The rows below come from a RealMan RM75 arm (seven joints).
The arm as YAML. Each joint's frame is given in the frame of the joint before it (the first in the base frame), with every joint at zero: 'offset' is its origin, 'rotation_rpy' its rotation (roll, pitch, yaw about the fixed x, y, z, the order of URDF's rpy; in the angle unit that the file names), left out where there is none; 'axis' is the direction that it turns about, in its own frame. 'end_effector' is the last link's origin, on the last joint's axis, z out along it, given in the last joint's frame.
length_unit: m
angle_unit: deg
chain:
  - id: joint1
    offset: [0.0, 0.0, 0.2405]
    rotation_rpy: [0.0, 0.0, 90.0]
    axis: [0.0, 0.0, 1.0]
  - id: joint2
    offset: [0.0, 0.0, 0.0]
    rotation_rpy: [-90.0, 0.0, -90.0]
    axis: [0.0, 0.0, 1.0]
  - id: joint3
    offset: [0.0, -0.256, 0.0]
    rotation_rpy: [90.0, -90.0, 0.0]
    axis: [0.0, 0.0, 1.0]
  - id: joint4
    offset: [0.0, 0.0, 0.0]
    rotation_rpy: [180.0, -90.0, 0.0]
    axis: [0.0, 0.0, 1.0]
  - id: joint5
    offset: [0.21, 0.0, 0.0]
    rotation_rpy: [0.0, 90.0, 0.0]
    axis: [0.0, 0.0, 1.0]
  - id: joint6
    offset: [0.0, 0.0, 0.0]
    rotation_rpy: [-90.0, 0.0, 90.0]
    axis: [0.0, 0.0, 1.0]
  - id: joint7
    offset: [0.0, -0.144, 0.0]
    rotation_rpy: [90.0, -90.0, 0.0]
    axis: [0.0, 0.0, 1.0]
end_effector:
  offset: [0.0, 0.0, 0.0]
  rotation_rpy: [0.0, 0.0, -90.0]
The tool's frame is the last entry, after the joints.
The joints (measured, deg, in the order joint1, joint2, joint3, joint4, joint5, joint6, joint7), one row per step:
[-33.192 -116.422 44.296 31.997 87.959 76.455 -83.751]
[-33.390 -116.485 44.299 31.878 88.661 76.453 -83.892]
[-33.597 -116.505 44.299 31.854 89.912 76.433 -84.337]
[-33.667 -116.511 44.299 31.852 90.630 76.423 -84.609]
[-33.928 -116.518 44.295 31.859 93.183 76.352 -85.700]
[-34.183 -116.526 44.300 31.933 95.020 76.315 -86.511]
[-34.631 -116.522 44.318 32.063 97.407 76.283 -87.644]
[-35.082 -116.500 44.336 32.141 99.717 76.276 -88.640]
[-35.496 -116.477 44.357 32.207 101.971 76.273 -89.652]
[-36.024 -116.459 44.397 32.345 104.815 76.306 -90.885]
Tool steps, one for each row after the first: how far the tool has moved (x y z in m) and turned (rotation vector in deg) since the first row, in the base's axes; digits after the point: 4 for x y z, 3 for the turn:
[0.0005 -0.0001 -0.0022 -0.589 0.386 -0.067]
[0.0003 -0.0005 -0.0048 -1.547 1.120 -0.023]
[-0.0001 -0.0008 -0.0063 -2.092 1.543 0.056]
[-0.0016 -0.0021 -0.0110 -4.037 3.016 0.442]
[-0.0023 -0.0027 -0.0141 -5.392 4.108 0.637]
[-0.0024 -0.0029 -0.0178 -7.141 5.538 0.820]
[-0.0026 -0.0033 -0.0212 -8.783 6.997 0.960]
[-0.0033 -0.0037 -0.0245 -10.382 8.420 1.183]
[-0.0040 -0.0044 -0.0283 -12.327 10.288 1.413]

